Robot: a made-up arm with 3 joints. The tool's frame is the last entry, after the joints.
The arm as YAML. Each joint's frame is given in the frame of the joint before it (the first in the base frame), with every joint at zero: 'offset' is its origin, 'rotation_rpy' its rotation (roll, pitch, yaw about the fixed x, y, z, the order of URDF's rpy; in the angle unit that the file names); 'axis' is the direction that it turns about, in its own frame. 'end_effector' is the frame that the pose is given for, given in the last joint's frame.
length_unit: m
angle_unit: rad
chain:
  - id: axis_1
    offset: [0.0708, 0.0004, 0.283]
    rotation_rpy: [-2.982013, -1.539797, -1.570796]
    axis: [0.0, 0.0, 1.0]
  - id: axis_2
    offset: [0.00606, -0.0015, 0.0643]
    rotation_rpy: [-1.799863, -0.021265, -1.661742]
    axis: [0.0, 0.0, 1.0]
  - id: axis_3
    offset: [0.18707, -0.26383, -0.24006]
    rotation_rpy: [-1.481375, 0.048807, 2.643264]
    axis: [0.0, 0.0, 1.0]
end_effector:
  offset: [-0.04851, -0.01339, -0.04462]
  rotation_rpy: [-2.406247, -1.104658, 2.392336]
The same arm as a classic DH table. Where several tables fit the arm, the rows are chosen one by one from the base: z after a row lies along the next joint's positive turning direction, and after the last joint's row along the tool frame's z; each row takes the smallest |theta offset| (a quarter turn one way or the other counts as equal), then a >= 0, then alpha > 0; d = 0 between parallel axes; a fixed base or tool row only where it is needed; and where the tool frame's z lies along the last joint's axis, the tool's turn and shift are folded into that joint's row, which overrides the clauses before.
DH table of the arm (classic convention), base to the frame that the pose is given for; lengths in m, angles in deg. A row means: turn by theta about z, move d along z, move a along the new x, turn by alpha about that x. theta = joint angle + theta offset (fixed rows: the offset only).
base (fixed): a 0.07; alpha 91.75; d 0.2833; theta0 9.15
axis_1: a 0.0009; alpha -103.12; d 0.0766; theta0 -5.21
axis_2: a 0.291; alpha 84.88; d -0.2464; theta0 -30.05
axis_3: a -0.0113; alpha -109.47; d 0.1143; theta0 -84.76
tool (fixed): a 0; alpha 0; d 0.052; theta0 -71.35

